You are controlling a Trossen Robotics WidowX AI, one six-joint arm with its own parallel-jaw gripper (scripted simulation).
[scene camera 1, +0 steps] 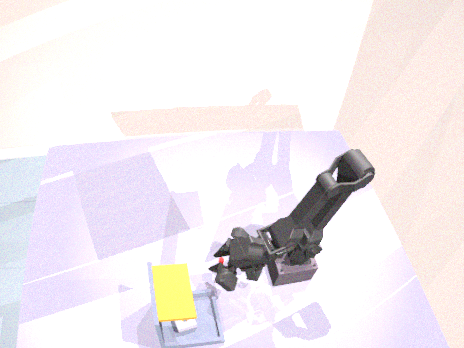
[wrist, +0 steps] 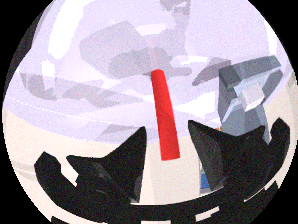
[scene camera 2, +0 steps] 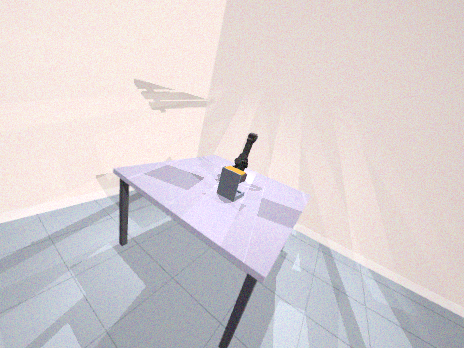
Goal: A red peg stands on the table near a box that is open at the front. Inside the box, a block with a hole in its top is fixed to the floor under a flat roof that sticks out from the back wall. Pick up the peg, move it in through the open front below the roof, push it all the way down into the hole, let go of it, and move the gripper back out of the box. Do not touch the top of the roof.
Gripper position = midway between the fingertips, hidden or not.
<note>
In view: the gripper [scene camera 1: 211, 262], a red peg [wrist: 167, 132] and an orange roof [scene camera 1: 173, 292].
The gripper also shows in the wrist view [wrist: 167, 127].
</note>
